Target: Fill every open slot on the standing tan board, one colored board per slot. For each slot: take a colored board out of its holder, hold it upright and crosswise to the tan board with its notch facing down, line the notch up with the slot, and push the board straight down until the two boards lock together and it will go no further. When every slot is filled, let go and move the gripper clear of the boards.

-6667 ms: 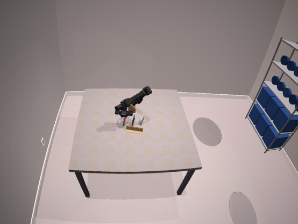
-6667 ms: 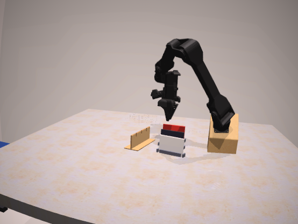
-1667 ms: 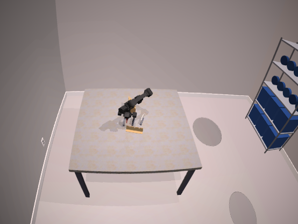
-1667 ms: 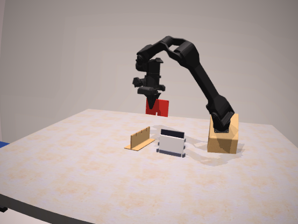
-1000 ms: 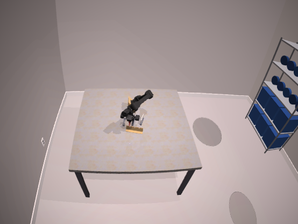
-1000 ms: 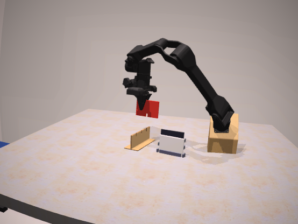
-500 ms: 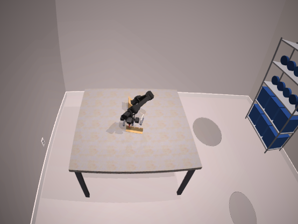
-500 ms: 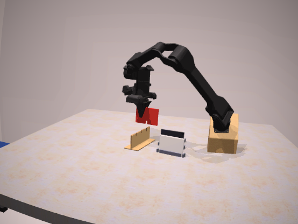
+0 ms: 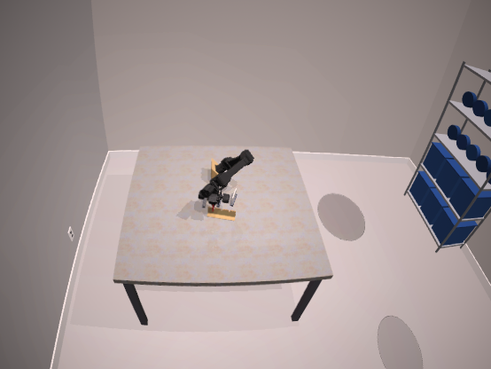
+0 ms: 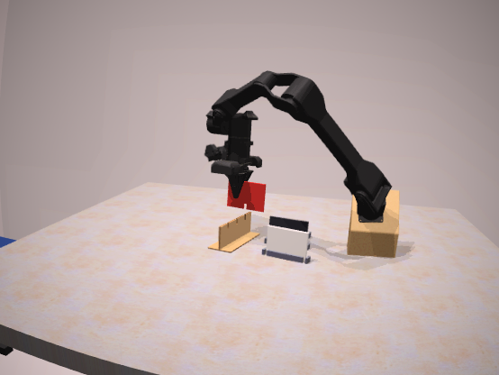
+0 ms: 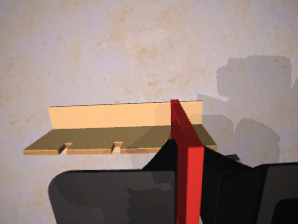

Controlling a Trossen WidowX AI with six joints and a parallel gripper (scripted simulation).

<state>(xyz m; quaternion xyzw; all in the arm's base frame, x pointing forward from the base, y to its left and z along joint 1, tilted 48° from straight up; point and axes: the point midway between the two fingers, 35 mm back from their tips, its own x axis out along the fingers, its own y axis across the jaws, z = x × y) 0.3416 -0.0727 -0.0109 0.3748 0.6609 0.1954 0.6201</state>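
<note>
The dark navy board lies 140 mm behind my gripper tip, 60 mm to the left of it and 70 mm below it. The rest, counted from my gripper tip: red board 30 mm behind, 10 mm to the left; white board 140 mm behind, 150 mm to the left, 70 mm below; tan board 10 mm behind, 60 mm to the left, 70 mm below.
</note>
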